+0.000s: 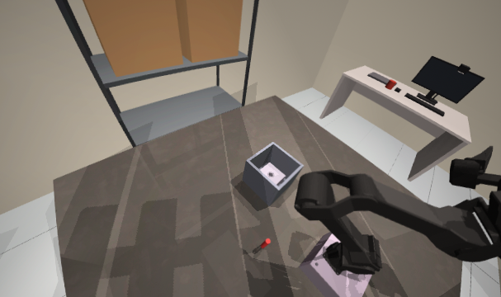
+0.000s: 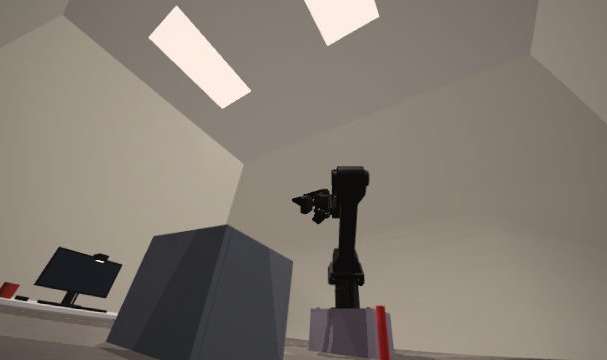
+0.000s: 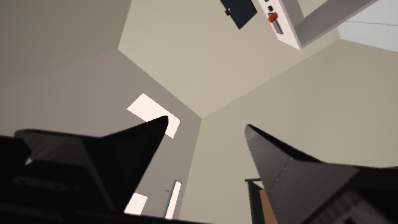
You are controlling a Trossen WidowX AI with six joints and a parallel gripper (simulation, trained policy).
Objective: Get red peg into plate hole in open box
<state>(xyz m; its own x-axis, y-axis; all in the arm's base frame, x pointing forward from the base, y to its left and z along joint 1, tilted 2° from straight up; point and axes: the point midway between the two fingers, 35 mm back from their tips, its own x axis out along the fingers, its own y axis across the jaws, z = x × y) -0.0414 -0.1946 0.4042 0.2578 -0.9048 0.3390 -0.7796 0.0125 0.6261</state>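
The red peg is 180 mm ahead of my gripper tip, 380 mm to the left of it and 460 mm below it.
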